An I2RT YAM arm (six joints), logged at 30 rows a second.
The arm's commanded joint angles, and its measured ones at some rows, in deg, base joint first. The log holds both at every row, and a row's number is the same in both.
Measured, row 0:
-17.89, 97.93, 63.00, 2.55, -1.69, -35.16
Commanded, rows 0 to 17:
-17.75, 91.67, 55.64, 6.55, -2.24, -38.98
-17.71, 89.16, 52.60, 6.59, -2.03, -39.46
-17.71, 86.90, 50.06, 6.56, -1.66, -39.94
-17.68, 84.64, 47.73, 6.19, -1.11, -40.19
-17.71, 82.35, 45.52, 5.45, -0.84, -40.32
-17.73, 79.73, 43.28, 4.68, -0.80, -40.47
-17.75, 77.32, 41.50, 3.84, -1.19, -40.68
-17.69, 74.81, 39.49, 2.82, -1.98, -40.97
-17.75, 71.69, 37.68, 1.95, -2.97, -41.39
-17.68, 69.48, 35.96, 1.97, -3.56, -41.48
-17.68, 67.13, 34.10, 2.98, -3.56, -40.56
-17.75, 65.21, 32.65, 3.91, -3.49, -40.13
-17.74, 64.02, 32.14, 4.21, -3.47, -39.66
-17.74, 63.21, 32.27, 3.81, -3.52, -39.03
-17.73, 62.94, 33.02, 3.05, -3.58, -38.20
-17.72, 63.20, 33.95, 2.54, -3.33, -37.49
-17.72, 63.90, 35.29, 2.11, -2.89, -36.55
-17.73, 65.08, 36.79, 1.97, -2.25, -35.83
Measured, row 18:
-17.85, 64.07, 34.46, 1.13, -2.07, -38.52
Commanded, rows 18 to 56:
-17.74, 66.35, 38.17, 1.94, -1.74, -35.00
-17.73, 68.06, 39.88, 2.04, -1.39, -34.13
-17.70, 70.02, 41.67, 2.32, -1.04, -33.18
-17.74, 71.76, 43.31, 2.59, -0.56, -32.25
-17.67, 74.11, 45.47, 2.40, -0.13, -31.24
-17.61, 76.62, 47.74, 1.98, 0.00, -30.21
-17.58, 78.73, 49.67, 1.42, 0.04, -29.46
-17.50, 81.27, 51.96, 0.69, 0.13, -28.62
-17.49, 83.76, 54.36, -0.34, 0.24, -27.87
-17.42, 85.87, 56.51, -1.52, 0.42, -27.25
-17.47, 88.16, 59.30, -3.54, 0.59, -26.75
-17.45, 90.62, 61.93, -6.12, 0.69, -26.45
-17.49, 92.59, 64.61, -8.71, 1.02, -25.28
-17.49, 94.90, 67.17, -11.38, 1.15, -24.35
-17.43, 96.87, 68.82, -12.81, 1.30, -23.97
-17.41, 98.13, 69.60, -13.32, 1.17, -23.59
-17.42, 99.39, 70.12, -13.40, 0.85, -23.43
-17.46, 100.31, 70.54, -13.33, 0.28, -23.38
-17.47, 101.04, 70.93, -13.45, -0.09, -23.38
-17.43, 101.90, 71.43, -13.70, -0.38, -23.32
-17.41, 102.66, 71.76, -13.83, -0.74, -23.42
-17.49, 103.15, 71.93, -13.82, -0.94, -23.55
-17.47, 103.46, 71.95, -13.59, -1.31, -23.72
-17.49, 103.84, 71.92, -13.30, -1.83, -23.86
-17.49, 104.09, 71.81, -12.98, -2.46, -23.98
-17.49, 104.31, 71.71, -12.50, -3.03, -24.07
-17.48, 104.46, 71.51, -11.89, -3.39, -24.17
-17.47, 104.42, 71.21, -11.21, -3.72, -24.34
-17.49, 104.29, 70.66, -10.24, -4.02, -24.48
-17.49, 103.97, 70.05, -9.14, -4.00, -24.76
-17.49, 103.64, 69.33, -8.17, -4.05, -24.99
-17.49, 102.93, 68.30, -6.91, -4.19, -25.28
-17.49, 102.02, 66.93, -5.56, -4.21, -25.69
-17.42, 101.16, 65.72, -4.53, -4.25, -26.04
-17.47, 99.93, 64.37, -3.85, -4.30, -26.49
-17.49, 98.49, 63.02, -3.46, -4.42, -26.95
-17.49, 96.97, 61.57, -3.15, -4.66, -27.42
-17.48, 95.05, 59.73, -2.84, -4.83, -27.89
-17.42, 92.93, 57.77, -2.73, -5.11, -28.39
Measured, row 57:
-17.50, 96.38, 60.86, -3.53, -3.57, -26.30
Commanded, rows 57 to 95:
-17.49, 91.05, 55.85, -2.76, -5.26, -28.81
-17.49, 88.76, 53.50, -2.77, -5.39, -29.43
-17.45, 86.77, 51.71, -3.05, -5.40, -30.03
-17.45, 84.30, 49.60, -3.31, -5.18, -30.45
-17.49, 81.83, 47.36, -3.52, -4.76, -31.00
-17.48, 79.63, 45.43, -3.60, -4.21, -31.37
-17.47, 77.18, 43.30, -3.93, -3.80, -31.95
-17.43, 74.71, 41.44, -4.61, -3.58, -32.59
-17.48, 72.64, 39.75, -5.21, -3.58, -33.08
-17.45, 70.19, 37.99, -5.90, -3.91, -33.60
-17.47, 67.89, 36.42, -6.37, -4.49, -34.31
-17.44, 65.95, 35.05, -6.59, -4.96, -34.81
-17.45, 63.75, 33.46, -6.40, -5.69, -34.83
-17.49, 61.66, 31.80, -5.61, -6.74, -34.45
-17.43, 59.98, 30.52, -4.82, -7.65, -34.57
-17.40, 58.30, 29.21, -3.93, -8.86, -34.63
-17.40, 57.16, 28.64, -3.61, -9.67, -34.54
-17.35, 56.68, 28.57, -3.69, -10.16, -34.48
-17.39, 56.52, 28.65, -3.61, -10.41, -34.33
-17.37, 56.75, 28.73, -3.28, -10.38, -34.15
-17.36, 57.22, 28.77, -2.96, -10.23, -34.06
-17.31, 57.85, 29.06, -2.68, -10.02, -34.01
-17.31, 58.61, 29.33, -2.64, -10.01, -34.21
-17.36, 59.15, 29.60, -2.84, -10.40, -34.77
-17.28, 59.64, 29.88, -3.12, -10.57, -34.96
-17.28, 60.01, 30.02, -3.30, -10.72, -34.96
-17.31, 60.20, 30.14, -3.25, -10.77, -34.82
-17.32, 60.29, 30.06, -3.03, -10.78, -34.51
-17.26, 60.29, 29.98, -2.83, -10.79, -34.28
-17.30, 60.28, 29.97, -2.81, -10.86, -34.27
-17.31, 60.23, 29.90, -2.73, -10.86, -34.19
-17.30, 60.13, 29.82, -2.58, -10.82, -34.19
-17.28, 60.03, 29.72, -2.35, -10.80, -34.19
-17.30, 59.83, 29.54, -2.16, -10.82, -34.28
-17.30, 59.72, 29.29, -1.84, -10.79, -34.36
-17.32, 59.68, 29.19, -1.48, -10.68, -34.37
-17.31, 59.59, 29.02, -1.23, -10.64, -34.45
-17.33, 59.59, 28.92, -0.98, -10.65, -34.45
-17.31, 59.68, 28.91, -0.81, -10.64, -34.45
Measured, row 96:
-17.43, 59.81, 29.10, -4.05, -9.43, -34.26
